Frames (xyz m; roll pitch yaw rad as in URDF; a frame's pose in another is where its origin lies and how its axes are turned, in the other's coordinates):
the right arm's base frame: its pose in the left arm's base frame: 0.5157 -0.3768 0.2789 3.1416 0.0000 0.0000
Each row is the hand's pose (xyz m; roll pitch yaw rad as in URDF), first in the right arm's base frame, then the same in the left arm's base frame.
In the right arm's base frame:
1: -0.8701 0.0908 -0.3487 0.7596 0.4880 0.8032
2: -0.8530 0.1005 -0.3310 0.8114 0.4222 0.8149
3: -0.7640 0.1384 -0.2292 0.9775 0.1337 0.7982
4: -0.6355 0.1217 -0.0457 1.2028 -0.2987 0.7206
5: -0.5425 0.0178 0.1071 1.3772 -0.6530 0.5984
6: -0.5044 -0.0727 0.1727 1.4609 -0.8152 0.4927
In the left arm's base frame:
1: -0.3544 -0.4676 0.6276 -2.3820 -0.4880 -0.8032
2: -0.3373 -0.4773 0.6099 -2.3302 -0.4222 -0.8149
3: -0.2483 -0.5152 0.5081 -2.1641 -0.1337 -0.7982
4: -0.1198 -0.4985 0.3246 -1.9388 0.2987 -0.7206
5: -0.0268 -0.3946 0.1718 -1.7644 0.6530 -0.5984
6: 0.0113 -0.3041 0.1062 -1.6807 0.8152 -0.4927

